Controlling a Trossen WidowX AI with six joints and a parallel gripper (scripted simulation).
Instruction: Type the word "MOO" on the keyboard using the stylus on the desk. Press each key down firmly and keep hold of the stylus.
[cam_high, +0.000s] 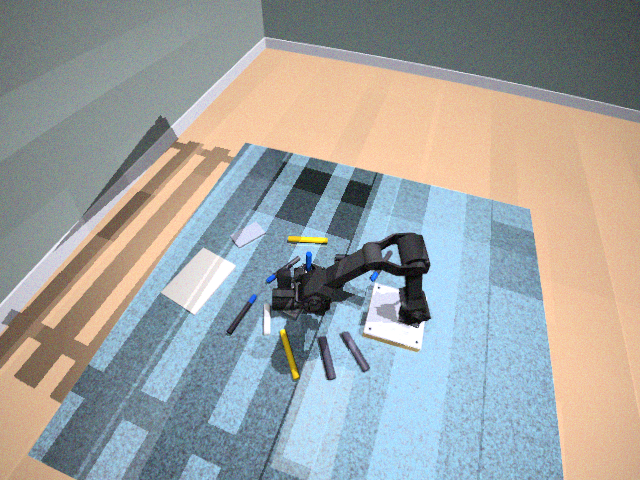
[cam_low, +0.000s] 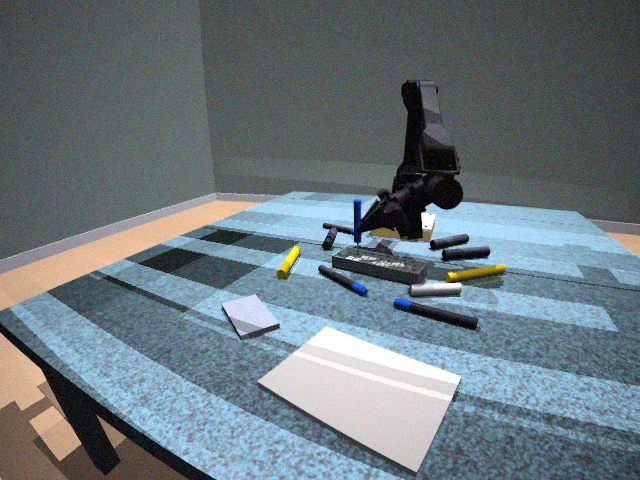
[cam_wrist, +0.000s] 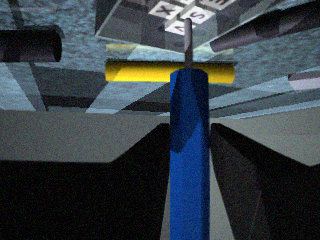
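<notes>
Now: gripper tip 6 cm short of the white marker, 18 cm to the right of it and 8 cm above it. Round my gripper tip: blue stylus 1 cm below; yellow marker 4 cm behind, 25 cm to the left, 8 cm below; grey pad 27 cm ahead, 8 cm to the right, 8 cm below.
</notes>
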